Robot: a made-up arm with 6 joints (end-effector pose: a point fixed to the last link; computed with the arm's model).
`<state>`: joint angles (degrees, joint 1 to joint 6).
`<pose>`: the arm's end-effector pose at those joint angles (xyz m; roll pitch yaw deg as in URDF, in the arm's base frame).
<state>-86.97 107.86 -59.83 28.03 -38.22 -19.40</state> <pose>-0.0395 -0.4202 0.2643 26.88 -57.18 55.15</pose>
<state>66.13 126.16 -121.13 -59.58 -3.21 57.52</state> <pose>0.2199 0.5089 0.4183 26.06 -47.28 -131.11</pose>
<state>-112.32 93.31 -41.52 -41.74 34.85 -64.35</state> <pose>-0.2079 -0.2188 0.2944 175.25 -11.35 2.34</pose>
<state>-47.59 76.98 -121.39 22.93 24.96 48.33</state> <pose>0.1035 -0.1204 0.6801 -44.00 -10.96 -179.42</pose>
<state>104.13 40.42 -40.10 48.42 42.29 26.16</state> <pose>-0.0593 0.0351 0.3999 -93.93 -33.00 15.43</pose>
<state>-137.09 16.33 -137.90 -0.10 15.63 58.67</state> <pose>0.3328 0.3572 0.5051 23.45 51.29 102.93</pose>
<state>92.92 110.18 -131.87 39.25 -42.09 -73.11</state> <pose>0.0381 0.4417 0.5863 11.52 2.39 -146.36</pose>
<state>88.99 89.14 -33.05 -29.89 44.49 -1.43</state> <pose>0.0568 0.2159 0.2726 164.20 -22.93 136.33</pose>
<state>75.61 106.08 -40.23 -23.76 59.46 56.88</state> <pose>0.0981 0.2517 0.2180 148.86 -17.78 66.78</pose>
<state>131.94 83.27 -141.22 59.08 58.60 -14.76</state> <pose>-0.1585 0.0868 0.6507 7.43 -36.28 -4.46</pose>
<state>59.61 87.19 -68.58 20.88 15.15 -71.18</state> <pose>0.1821 0.2642 0.3800 98.90 -36.92 -175.85</pose>
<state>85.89 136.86 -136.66 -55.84 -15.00 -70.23</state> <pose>0.0676 0.5929 0.4226 117.71 48.80 -127.24</pose>
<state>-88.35 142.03 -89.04 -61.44 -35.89 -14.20</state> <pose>0.0084 -0.5697 0.1165 98.95 -30.44 67.34</pose>
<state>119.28 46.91 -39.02 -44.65 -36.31 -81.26</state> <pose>-0.0506 0.1229 0.5173 108.57 56.68 -87.89</pose>
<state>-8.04 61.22 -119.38 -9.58 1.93 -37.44</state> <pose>-0.0072 -0.0450 0.7232 27.25 21.11 123.45</pose>
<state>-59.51 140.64 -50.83 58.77 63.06 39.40</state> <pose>0.1966 -0.2362 0.0623 162.54 20.02 -136.73</pose>
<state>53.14 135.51 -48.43 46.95 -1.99 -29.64</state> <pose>0.1895 0.2664 0.0229 178.73 -47.41 51.86</pose>
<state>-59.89 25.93 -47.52 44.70 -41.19 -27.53</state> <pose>-0.0755 0.0059 0.5043 -19.50 1.41 99.15</pose>
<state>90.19 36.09 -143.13 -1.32 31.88 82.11</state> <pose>0.0107 -0.3345 0.6364 -10.90 34.16 -30.56</pose>
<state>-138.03 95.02 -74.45 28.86 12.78 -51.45</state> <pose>-0.2992 -0.2183 0.3591 79.55 -58.41 -11.06</pose>
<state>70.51 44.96 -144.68 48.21 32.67 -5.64</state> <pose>-0.1204 -0.2006 0.6701 19.58 19.38 -75.67</pose>
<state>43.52 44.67 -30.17 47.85 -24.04 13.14</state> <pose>0.0825 0.0608 0.3993 -53.26 -28.31 -114.56</pose>
